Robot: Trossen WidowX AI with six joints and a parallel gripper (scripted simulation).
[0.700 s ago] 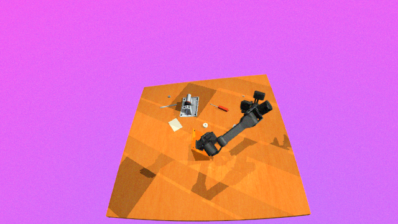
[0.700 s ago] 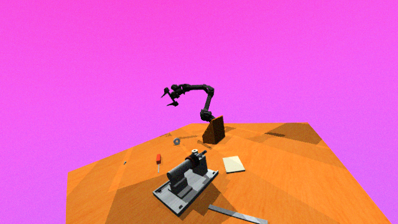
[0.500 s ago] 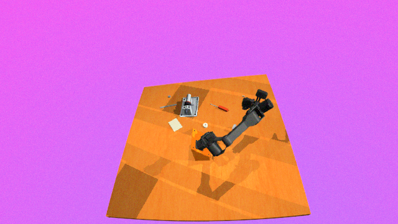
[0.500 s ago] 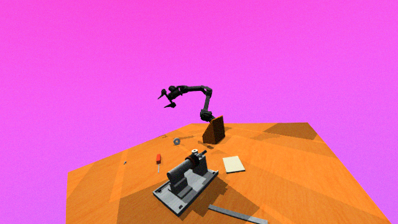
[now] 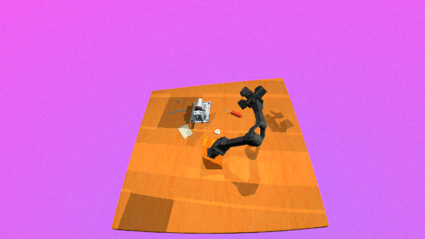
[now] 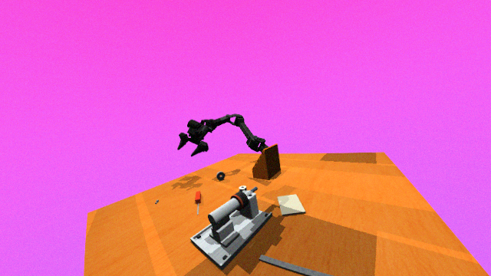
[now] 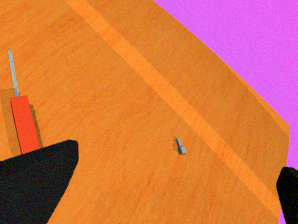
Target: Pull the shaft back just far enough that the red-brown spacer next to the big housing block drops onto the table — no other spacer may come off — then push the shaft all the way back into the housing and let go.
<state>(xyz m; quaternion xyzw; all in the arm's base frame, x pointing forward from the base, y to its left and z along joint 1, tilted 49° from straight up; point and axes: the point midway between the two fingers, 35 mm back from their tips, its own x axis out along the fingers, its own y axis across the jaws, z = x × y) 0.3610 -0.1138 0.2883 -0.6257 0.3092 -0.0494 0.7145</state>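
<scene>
My gripper tip is now 40 mm short of the dark grey shaft, 400 mm to the right of it and 150 mm above it. Also, from my gripper tip: small grey cylinder 190 mm behind, 40 mm to the left, 200 mm below; then small screw 170 mm ahead, 90 mm to the right, 220 mm below; then red-handled screwdriver 60 mm ahead, 140 mm to the left, 220 mm below.
</scene>
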